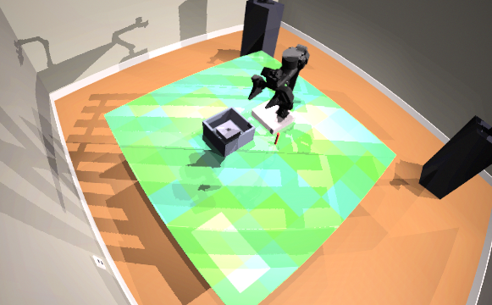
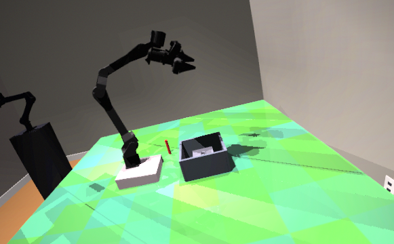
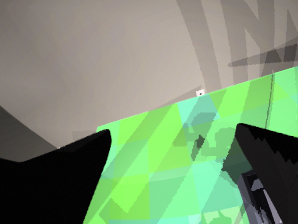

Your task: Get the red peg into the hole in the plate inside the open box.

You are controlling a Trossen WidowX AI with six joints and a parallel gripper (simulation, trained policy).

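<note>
Now: the red peg 230 mm behind my gripper tip, 20 mm to the left of it and 370 mm below it. From my gripper tip the other things lie so: dark box: 90 mm behind, 190 mm to the right, 390 mm below.
</note>
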